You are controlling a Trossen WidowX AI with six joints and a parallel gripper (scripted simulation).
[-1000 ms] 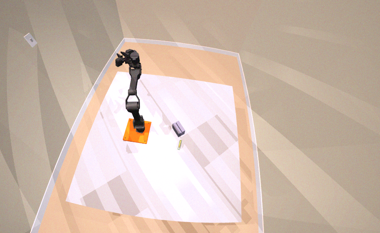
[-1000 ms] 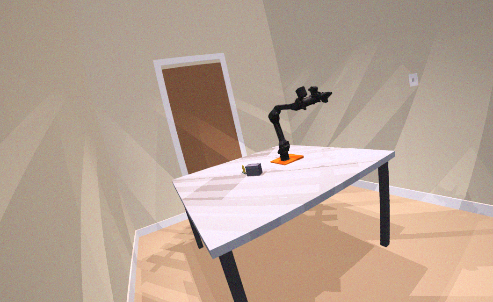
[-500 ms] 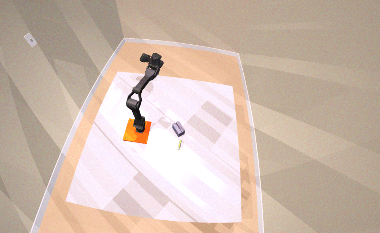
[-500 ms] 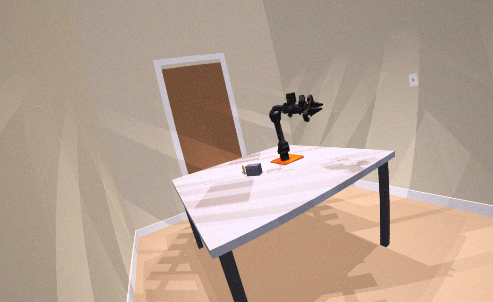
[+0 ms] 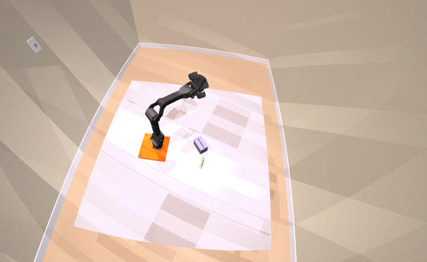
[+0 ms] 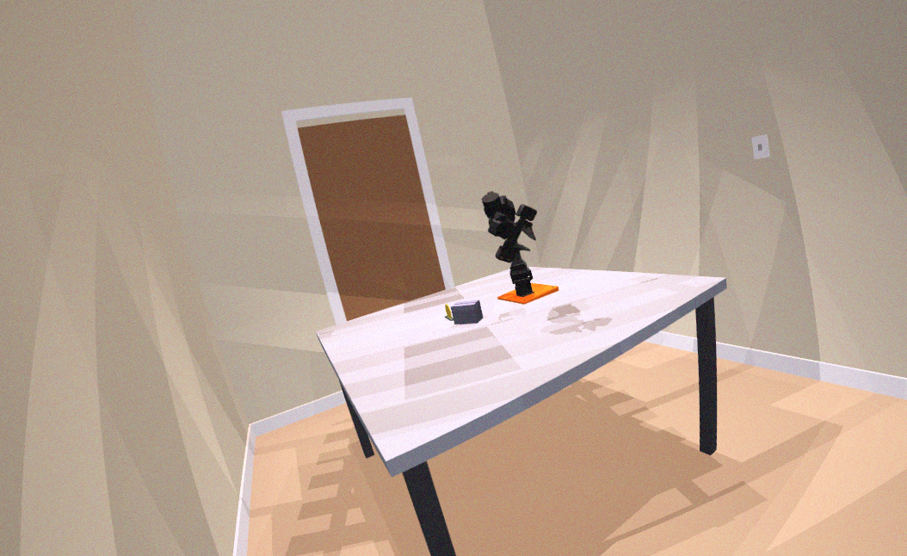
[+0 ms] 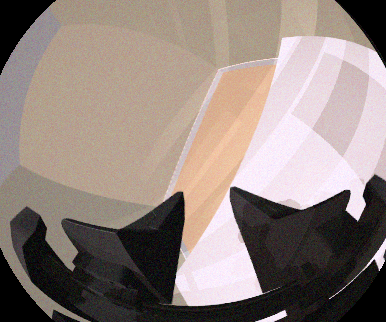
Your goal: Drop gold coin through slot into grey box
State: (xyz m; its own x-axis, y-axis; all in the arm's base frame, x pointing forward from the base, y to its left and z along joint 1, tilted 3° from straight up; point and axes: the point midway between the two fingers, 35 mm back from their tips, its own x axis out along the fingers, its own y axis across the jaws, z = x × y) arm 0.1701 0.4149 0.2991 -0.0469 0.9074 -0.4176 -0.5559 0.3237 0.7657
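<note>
Right now the gold coin is 17 cm ahead of my gripper tip, 49 cm to the right of it and 25 cm below it.
</note>
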